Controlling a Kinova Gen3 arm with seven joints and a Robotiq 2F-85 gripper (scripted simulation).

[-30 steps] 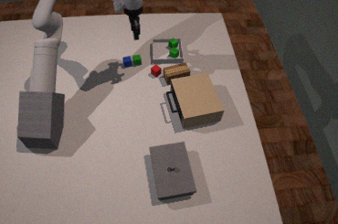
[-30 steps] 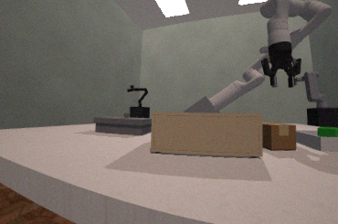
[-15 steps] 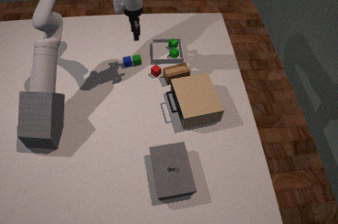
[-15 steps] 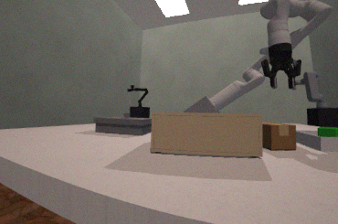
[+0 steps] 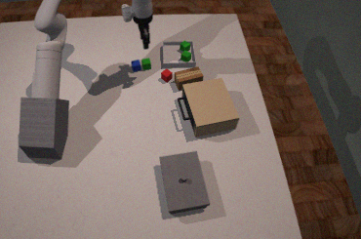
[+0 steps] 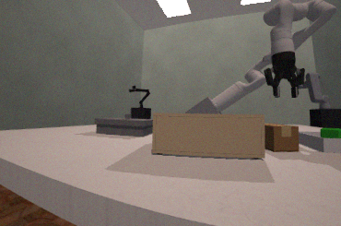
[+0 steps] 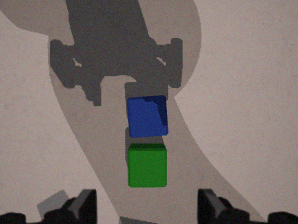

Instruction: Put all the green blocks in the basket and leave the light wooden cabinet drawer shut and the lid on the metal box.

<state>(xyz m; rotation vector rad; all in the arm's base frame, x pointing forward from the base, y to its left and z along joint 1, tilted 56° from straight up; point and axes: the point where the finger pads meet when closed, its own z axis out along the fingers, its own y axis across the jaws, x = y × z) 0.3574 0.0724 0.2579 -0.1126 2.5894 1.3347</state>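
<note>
The blue block lies 50 mm behind my hand, 10 mm to the right of it and 130 mm below it. The rest, counted from my hand: basket (150 mm ahead, 60 mm to the left, 140 mm below); then cardboard box (180 mm ahead, 100 mm to the right, 120 mm below); then red block (90 mm ahead, 80 mm to the right, 130 mm below).
</note>
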